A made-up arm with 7 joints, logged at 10 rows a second.
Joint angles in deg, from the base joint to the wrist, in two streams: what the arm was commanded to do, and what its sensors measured. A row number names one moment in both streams.
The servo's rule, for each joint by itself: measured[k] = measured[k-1] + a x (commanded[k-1-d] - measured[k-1]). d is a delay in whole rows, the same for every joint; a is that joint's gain. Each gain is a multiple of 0.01, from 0.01 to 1. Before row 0 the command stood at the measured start. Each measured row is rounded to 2 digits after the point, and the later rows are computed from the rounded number. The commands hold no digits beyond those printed.
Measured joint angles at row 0:
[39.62, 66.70, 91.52, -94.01, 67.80, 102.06, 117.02]
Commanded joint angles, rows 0 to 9:
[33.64, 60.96, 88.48, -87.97, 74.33, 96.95, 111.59]
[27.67, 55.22, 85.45, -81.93, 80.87, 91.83, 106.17]
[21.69, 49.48, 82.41, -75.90, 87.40, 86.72, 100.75]
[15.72, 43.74, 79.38, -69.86, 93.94, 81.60, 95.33]
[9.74, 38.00, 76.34, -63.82, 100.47, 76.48, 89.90]
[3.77, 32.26, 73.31, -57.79, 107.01, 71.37, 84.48]
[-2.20, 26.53, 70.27, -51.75, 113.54, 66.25, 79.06]
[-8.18, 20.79, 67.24, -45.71, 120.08, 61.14, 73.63]
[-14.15, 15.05, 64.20, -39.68, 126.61, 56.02, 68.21]
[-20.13, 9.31, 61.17, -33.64, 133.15, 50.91, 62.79]
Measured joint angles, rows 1 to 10:
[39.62, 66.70, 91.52, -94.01, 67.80, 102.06, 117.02]
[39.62, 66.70, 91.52, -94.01, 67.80, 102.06, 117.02]
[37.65, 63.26, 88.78, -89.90, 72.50, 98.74, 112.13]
[34.36, 58.44, 85.78, -84.48, 78.53, 94.25, 106.77]
[30.18, 53.06, 82.75, -78.65, 84.92, 89.36, 101.35]
[25.41, 47.47, 79.72, -72.67, 91.41, 84.32, 95.93]
[20.24, 41.79, 76.68, -66.65, 97.93, 79.22, 90.50]
[14.80, 36.07, 73.65, -60.63, 104.47, 74.12, 85.08]
[9.19, 30.35, 70.61, -54.59, 111.00, 69.00, 79.66]
[3.46, 24.61, 67.58, -48.55, 117.54, 63.89, 74.23]
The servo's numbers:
d 2
a 0.33 0.60 0.90 0.68 0.72 0.65 0.90

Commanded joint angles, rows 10 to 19:
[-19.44, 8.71, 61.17, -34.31, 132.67, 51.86, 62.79]
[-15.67, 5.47, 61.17, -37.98, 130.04, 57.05, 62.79]
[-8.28, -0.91, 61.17, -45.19, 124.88, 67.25, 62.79]
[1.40, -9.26, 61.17, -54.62, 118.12, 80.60, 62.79]
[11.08, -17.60, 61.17, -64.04, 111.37, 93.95, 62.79]
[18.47, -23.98, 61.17, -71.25, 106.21, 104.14, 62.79]
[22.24, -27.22, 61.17, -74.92, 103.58, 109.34, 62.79]
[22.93, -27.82, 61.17, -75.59, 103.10, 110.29, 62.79]
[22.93, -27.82, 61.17, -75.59, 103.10, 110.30, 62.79]
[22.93, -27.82, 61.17, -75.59, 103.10, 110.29, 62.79]
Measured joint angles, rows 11 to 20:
[-2.35, 18.87, 64.54, -42.52, 124.07, 58.77, 68.81]
[-8.22, 13.13, 61.51, -36.48, 130.61, 53.66, 63.39]
[-11.92, 10.48, 61.20, -35.00, 132.09, 52.49, 62.85]
[-13.16, 7.47, 61.17, -37.03, 130.61, 55.45, 62.80]
[-11.55, 2.44, 61.17, -42.58, 126.48, 63.12, 62.79]
[-7.28, -4.58, 61.17, -50.77, 120.46, 74.48, 62.79]
[-1.22, -12.39, 61.17, -59.79, 113.92, 87.14, 62.79]
[5.28, -19.34, 61.17, -67.58, 108.37, 98.19, 62.79]
[10.88, -24.07, 61.17, -72.57, 104.92, 105.44, 62.79]
[14.86, -26.32, 61.17, -74.62, 103.61, 108.59, 62.79]

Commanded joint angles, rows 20 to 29:
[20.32, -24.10, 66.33, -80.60, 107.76, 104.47, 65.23]
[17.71, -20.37, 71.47, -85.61, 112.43, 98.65, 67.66]
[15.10, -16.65, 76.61, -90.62, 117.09, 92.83, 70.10]
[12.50, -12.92, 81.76, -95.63, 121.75, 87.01, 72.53]
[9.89, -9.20, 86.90, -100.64, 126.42, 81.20, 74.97]
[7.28, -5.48, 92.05, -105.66, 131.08, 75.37, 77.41]
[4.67, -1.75, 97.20, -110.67, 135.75, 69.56, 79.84]
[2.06, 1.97, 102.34, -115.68, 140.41, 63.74, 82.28]
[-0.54, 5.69, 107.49, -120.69, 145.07, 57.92, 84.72]
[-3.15, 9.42, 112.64, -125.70, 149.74, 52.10, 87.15]
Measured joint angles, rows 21 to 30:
[17.52, -27.22, 61.17, -75.28, 103.24, 109.70, 62.79]
[19.31, -27.58, 61.17, -75.49, 103.14, 110.08, 62.79]
[19.64, -25.49, 65.81, -78.96, 106.47, 106.43, 64.99]
[19.00, -22.42, 70.90, -83.48, 110.76, 101.37, 67.39]
[17.71, -18.96, 76.04, -88.34, 115.32, 95.82, 69.83]
[15.99, -15.34, 81.19, -93.30, 119.95, 90.09, 72.26]
[13.98, -11.66, 86.33, -98.29, 124.61, 84.31, 74.70]
[11.77, -7.95, 91.48, -103.30, 129.27, 78.50, 77.14]
[9.43, -4.23, 96.63, -108.31, 133.94, 72.69, 79.57]
[7.00, -0.51, 101.77, -113.32, 138.60, 66.87, 82.01]

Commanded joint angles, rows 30 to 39:
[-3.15, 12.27, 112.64, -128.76, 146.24, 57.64, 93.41]
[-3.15, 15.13, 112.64, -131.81, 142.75, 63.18, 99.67]
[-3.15, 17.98, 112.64, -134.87, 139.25, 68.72, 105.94]
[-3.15, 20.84, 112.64, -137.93, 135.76, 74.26, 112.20]
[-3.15, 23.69, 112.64, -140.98, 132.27, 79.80, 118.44]
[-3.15, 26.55, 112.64, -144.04, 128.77, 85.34, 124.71]
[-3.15, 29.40, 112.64, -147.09, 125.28, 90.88, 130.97]
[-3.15, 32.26, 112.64, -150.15, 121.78, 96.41, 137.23]
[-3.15, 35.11, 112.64, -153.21, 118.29, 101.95, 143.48]
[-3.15, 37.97, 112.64, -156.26, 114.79, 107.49, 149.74]
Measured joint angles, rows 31 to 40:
[4.51, 3.21, 106.92, -118.33, 143.26, 61.05, 84.45]
[1.98, 6.94, 112.07, -123.34, 147.93, 55.23, 86.88]
[0.29, 10.14, 112.58, -127.03, 146.71, 56.80, 92.76]
[-0.85, 13.13, 112.63, -130.28, 143.86, 60.95, 98.98]
[-1.61, 16.04, 112.64, -133.40, 140.54, 66.00, 105.24]
[-2.12, 18.92, 112.64, -136.48, 137.10, 71.37, 111.50]
[-2.46, 21.78, 112.64, -139.54, 133.62, 76.85, 117.75]
[-2.69, 24.64, 112.64, -142.60, 130.13, 82.37, 124.01]
[-2.84, 27.50, 112.64, -145.65, 126.64, 87.90, 130.27]
[-2.94, 30.36, 112.64, -148.71, 123.14, 93.43, 136.53]

